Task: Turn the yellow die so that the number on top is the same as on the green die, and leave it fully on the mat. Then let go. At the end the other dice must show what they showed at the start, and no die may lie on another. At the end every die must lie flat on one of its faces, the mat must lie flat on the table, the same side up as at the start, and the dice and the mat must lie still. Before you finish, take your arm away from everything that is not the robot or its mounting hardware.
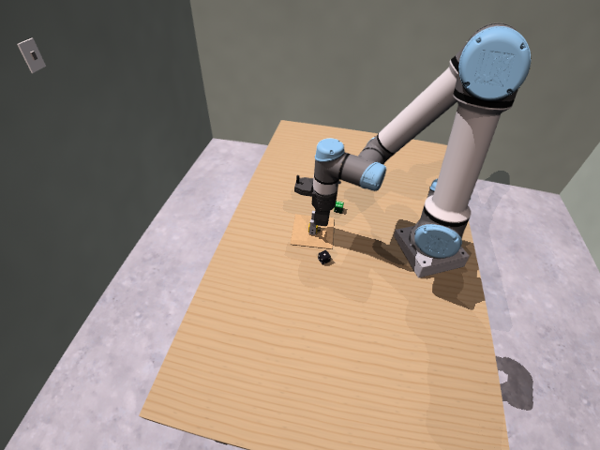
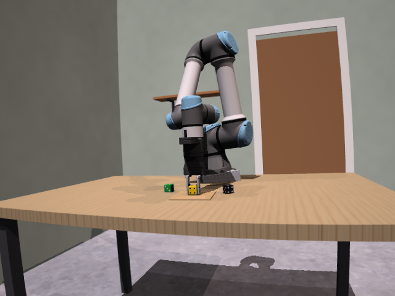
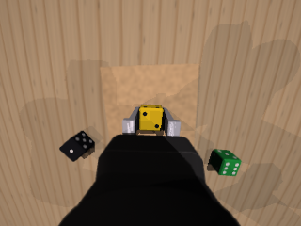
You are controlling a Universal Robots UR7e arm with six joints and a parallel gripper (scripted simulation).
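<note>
The yellow die lies right at my hand. Round my hand: tan mat: 2 cm below; then green die: 10 cm behind, 11 cm to the right, 1 cm below; then black die: 3 cm behind, 12 cm to the left, 1 cm below.
</note>
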